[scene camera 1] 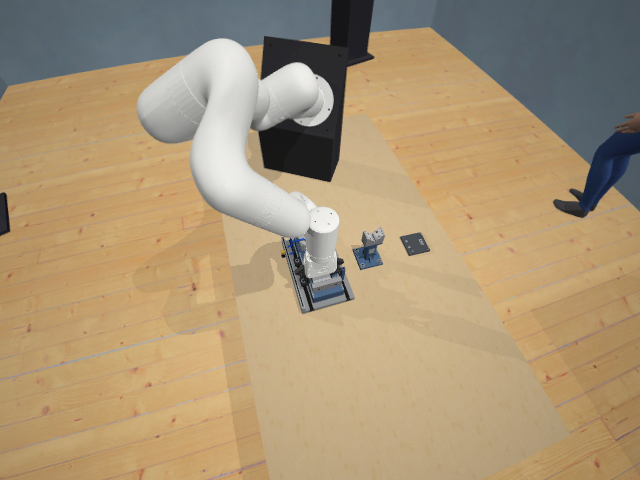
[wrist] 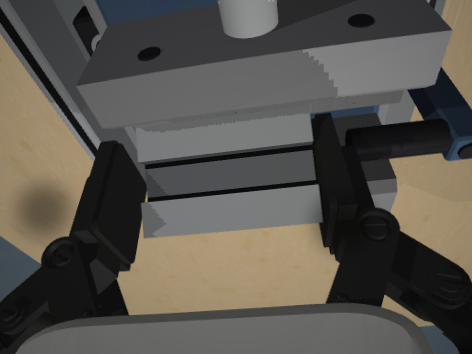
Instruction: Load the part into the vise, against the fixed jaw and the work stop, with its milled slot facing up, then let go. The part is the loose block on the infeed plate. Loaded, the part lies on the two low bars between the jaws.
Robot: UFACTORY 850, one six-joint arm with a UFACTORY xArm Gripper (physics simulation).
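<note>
The grey part (wrist: 230,175) lies between my finger pads in the wrist view, below the large grey jaw (wrist: 260,85). Its milled slot shows as a darker band between two light bands. I cannot tell how squarely it faces up. My gripper (scene camera 1: 320,272) (wrist: 219,152) is open, with one finger at each end of the part. The work stop (wrist: 400,140), a black rod on a blue bracket, points at the part's right end, behind the right finger. The vise (scene camera 1: 328,294) is under the gripper. The low bars and the part's seating are hidden.
A blue fixture (scene camera 1: 368,257) with a grey angled top stands right of the vise in the scene view. A dark plate (scene camera 1: 415,243) lies farther right. The black robot pedestal (scene camera 1: 297,152) is behind. A person's legs (scene camera 1: 602,170) show at the right edge.
</note>
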